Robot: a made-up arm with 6 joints.
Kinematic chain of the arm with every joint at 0, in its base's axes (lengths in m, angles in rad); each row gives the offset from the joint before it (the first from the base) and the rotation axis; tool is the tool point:
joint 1: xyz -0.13 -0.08 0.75 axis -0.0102 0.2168 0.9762
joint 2: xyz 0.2 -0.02 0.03 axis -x
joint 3: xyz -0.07 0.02 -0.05 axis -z
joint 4: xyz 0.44 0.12 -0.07 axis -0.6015 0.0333 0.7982
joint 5: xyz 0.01 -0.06 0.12 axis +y
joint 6: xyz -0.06 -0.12 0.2 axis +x
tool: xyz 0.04 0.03 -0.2
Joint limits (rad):
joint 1: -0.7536..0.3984
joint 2: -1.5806..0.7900
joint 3: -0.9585..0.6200
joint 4: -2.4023..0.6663
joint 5: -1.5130..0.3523
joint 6: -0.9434..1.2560
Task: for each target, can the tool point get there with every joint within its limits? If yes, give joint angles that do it. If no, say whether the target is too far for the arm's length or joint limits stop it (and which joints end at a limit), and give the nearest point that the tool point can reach.
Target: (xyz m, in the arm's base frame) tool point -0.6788 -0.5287 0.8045
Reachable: no: joint limits stop it (at a limit: joint 1, joint 3, joint 5, joint 6) | nearest point -0.1957 -0.5056 0.8342 | short by 0.485 m
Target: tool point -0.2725 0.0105 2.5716
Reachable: no: too far | nearest point -0.0796 -0.1592 1.3543 | short by 1.244 m
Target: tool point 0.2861 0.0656 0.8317
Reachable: yes | joints 0.2845 -1.0504 -0.2075 -1.6718 0.0644 0.8245
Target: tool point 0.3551 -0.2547 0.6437
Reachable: yes | joints -0.0902 -0.7126 0.3160 -0.1794 -0.8568 -0.1891
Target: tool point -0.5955 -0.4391 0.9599
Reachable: no: joint limits stop it (at a limit: joint 1, joint 3, joint 5, joint 6) | nearest point -0.1934 -0.4652 0.9175 | short by 0.405 m
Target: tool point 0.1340 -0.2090 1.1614
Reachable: yes | joints -0.4915 -1.2477 -0.7097 -0.1430 -0.6632 0.9589
